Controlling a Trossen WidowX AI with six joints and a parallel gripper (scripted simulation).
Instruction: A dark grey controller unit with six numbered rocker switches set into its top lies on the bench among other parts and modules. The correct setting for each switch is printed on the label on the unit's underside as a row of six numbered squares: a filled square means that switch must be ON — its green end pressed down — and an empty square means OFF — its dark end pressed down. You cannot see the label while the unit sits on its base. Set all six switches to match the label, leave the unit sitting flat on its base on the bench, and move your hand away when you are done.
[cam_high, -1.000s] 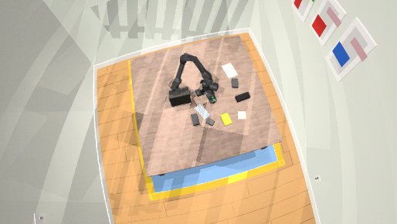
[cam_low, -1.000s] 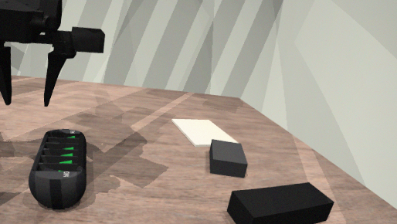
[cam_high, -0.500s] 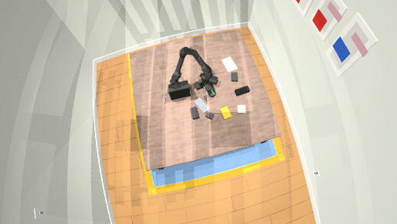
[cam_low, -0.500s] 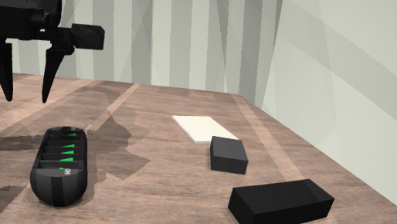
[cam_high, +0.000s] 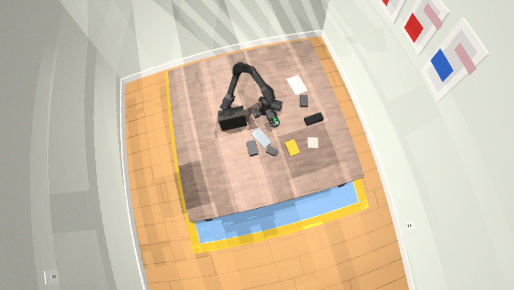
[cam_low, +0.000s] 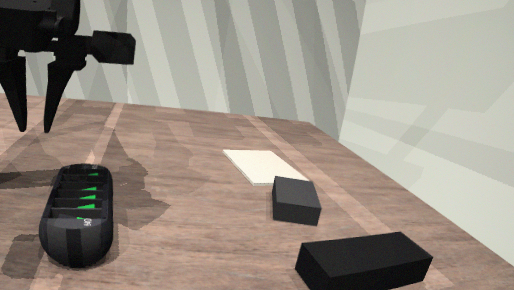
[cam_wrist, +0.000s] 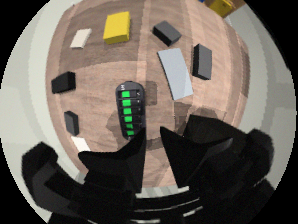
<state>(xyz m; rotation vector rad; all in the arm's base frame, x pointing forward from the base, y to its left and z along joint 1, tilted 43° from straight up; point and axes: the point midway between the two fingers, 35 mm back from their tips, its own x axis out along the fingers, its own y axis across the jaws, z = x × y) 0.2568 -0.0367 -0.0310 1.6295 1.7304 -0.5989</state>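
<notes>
Now: the pale grey plate 70 mm behind my gripper tip, 120 mm to the right of it and 100 mm below it. The rest, counted from my gripper tip: yellow block (130 mm ahead, 250 mm to the right, 90 mm below); long black block (340 mm ahead, 70 mm to the right, 90 mm below); dark grey block (320 mm ahead, 90 mm to the left, 100 mm below).
</notes>
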